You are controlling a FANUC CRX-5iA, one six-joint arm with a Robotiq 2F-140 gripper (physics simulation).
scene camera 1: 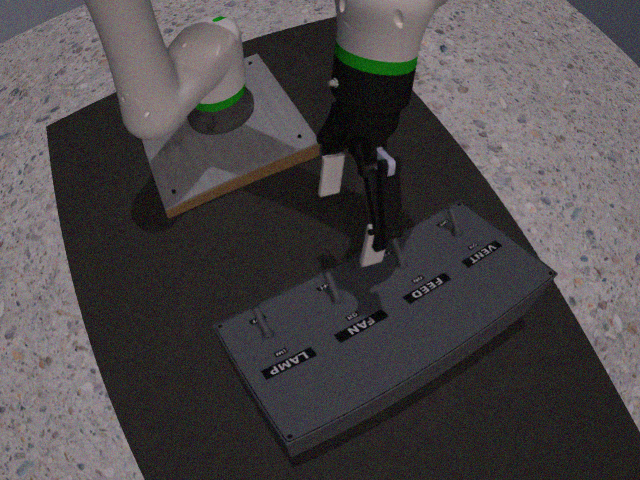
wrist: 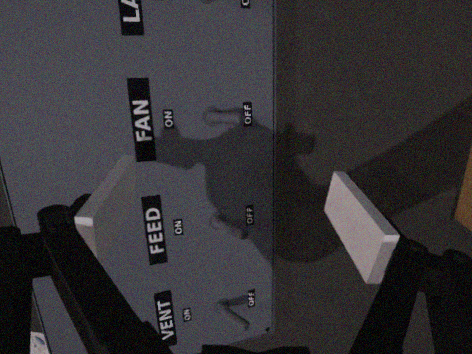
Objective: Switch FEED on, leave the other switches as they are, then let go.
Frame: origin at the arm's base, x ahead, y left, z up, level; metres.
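Seen in the pictures: gripper, fingertip midpoint: (scene camera 1: 348, 225) (wrist: 234, 184); arm's base, link origin: (scene camera 1: 220, 109).
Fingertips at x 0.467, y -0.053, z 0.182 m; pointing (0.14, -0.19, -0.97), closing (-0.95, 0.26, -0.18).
Observation:
Pixels of each thing's top centre, then the offset from my fingertips to it. "spot": a spot on its surface instead. Level surfaces: height alone.
- grey switch panel, surface height: 0.071 m down
- FEED switch, top centre: (wrist: 227, 236) (scene camera 1: 399, 245) 0.034 m ahead, 0.083 m left, 0.094 m down
- FAN switch, top centre: (wrist: 222, 119) (scene camera 1: 332, 280) 0.017 m ahead, 0.036 m right, 0.094 m down
- VENT switch, surface spot: (wrist: 234, 302) (scene camera 1: 451, 229) spot: 0.054 m ahead, 0.201 m left, 0.139 m down
- LAMP switch, top centre: (scene camera 1: 260, 316) 0.000 m ahead, 0.155 m right, 0.094 m down
- dark mat, surface height: 0.224 m down
The grey switch panel (scene camera 1: 403, 341) (wrist: 65, 100) lies on the dark mat with four small levers. The FEED switch (scene camera 1: 397, 253) (wrist: 229, 226) leans towards its OFF mark and is partly in the gripper's shadow. The FAN switch (scene camera 1: 330, 288) (wrist: 222, 116) and the VENT switch (scene camera 1: 453, 223) (wrist: 234, 302) also lean towards OFF. The LAMP switch (scene camera 1: 263, 324) leans the same way in the scene view. My gripper (scene camera 1: 352, 211) (wrist: 234, 184) is open and empty, above the panel's rear edge. In the wrist view the FEED lever shows between its wide-set pale fingertips, below them.
The robot's base plate (scene camera 1: 232, 173), with a wooden edge, lies behind the panel. The dark mat (scene camera 1: 170, 273) (wrist: 370, 75) lies under both. Speckled floor (scene camera 1: 558, 134) surrounds the mat. The FAN and VENT levers stand on either side of FEED.

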